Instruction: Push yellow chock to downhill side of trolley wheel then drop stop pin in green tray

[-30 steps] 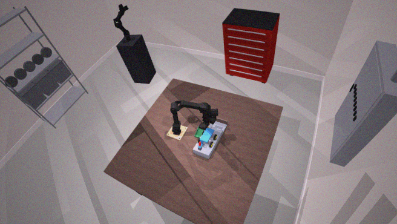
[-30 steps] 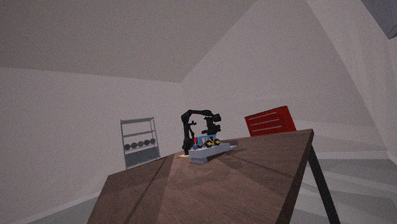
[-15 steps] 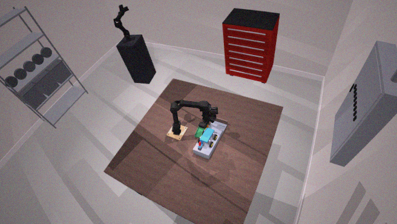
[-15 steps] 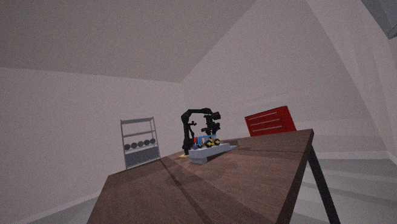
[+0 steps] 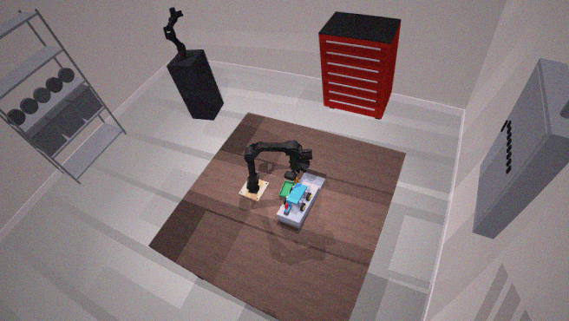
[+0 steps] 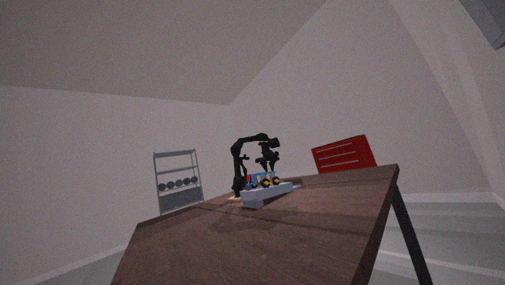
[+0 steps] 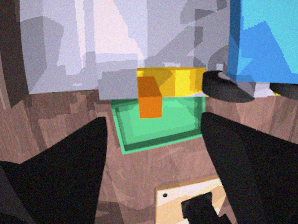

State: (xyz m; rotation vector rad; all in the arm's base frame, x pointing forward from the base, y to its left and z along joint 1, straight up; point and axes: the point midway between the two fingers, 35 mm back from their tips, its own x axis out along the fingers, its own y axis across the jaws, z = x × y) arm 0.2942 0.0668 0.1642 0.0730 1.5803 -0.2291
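Right now the stop pin is 22 cm to the right of my gripper tip, 2 cm below it and 1 cm behind it. Round my gripper tip: grey ramp: 12 cm to the right, 10 cm below, 3 cm ahead; then yellow chock: 6 cm below, 3 cm to the right, 1 cm behind; then blue trolley: 13 cm to the right, 3 cm below, 3 cm ahead.
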